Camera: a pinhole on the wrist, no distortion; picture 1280 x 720 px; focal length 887.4 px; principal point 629.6 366.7 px. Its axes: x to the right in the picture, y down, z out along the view. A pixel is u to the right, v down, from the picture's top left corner.
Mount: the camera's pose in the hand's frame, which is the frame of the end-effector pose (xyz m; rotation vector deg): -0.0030 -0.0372 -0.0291 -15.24 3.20 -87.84
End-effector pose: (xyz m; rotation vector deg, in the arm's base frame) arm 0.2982 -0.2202 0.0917 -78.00 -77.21 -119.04
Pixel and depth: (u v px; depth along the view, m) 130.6 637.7 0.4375
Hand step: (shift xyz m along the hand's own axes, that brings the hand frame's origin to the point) 0.2055 0.2680 0.3358
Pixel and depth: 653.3 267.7 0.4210
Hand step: 0.0365 0.0082 0.3904
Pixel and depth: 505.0 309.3 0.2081
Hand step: 0.0246 0.0198 0.1717
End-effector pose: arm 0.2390 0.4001 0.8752 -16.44 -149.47 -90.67
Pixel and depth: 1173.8 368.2 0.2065
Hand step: 0.0444 -0.1346 0.1876
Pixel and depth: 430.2 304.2 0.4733
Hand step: 0.0553 0.1320 0.4230
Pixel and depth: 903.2 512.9 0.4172
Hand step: 0.1539 -0.1069 0.3782
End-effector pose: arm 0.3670 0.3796 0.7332 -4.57 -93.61 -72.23
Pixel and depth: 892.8 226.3 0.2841
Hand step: 0.0139 -0.0827 0.2667
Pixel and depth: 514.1 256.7 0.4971
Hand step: 0.0342 0.0936 0.4573
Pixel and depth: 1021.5 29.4 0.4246
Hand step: -0.0673 -0.1676 0.4403
